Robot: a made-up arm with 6 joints.
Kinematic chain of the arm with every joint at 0, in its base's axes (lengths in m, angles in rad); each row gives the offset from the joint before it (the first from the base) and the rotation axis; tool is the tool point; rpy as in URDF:
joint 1: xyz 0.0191 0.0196 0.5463 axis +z
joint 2: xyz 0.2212 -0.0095 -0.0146 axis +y
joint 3: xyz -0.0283 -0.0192 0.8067 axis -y
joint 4: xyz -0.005 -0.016 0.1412 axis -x
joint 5: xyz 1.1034 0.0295 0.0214 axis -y
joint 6: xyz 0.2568 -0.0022 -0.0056 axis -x
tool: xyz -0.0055 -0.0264 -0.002 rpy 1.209 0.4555 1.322
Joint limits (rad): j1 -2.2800..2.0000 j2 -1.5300..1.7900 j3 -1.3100..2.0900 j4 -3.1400..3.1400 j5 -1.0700..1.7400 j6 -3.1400..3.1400
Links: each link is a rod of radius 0.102 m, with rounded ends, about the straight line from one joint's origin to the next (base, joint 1, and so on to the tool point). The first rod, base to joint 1, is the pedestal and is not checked.
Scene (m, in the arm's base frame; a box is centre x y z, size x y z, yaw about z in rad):
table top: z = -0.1
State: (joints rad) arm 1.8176 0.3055 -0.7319 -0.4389 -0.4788 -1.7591
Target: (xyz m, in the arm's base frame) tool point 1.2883 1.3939 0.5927
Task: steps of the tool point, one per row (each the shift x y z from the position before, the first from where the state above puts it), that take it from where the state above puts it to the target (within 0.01 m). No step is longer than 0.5 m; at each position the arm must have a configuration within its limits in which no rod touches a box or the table.
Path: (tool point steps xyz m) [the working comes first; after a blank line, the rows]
Joints at the target: 0.8206 0.6257 0.0729 -0.4614 -0.1638 -1.7629
Straight joint move there: clear.

1: 0.2874 0.2524 0.0745
2: 0.3889 0.1509 0.0904
3: 0.4495 0.0145 0.1045
4: 0.4591 -0.1401 0.1162

